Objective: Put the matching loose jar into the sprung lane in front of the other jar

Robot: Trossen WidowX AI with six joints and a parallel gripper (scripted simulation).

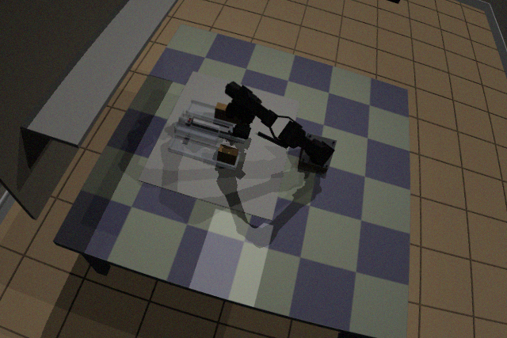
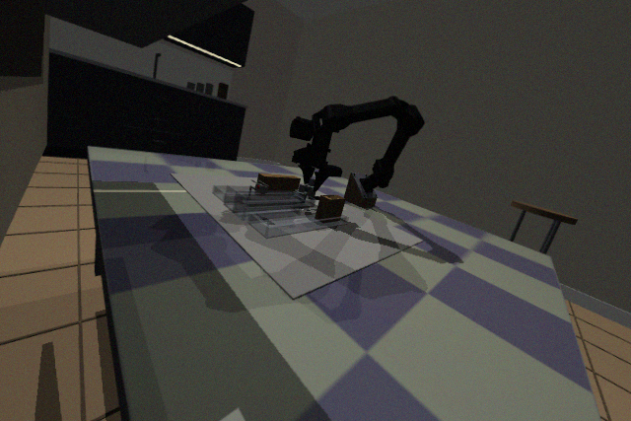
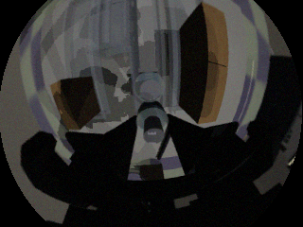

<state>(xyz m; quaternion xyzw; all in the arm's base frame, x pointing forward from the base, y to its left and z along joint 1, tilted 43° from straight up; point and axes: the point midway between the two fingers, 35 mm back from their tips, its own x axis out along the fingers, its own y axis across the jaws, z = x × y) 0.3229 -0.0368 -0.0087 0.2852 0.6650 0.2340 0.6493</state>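
Now: gripper tip 16 cm short of the clear sprung lane, 3 cm above it and 2 cm to the right of it. Round my gripper tip: red mark 23 cm ahead, 2 cm to the left, 2 cm above.
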